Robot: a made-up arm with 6 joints.
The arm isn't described. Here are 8 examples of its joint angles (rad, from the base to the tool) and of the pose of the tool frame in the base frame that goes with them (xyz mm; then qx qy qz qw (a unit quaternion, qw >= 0)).
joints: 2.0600 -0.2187 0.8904 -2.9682 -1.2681 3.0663
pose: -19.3 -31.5 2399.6 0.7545 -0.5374 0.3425 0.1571
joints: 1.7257 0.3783 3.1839 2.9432 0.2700 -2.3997
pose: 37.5 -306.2 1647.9 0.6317 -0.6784 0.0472 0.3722
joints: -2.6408 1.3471 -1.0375 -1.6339 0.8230 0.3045
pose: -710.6 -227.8 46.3 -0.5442 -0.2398 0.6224 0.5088
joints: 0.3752 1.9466 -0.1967 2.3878 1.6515 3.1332
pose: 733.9 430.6 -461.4 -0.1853 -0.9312 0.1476 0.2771
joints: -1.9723 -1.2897 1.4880 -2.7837 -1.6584 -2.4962
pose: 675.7 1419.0 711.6 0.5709 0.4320 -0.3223 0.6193
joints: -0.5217 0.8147 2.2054 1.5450 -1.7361 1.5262
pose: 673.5 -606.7 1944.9 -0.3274 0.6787 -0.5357 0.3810
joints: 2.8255 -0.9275 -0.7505 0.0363 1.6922 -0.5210
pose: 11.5 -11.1 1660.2 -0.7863 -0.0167 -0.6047 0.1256
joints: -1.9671 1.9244 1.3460 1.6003 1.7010 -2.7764
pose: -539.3 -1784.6 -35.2 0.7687 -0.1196 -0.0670 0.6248
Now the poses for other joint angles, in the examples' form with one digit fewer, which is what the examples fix.
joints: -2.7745 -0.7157 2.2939 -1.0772 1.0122 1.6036
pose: 1175 606 1145 0.752 0.603 -0.007 0.264
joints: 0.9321 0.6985 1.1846 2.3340 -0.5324 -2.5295
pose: 963 1178 1971 0.309 -0.320 0.269 0.854
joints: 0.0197 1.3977 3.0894 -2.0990 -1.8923 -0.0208
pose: 851 175 1321 -0.186 0.057 0.850 0.489
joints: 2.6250 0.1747 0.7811 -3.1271 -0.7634 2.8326
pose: -777 439 2310 0.633 -0.051 0.766 0.101
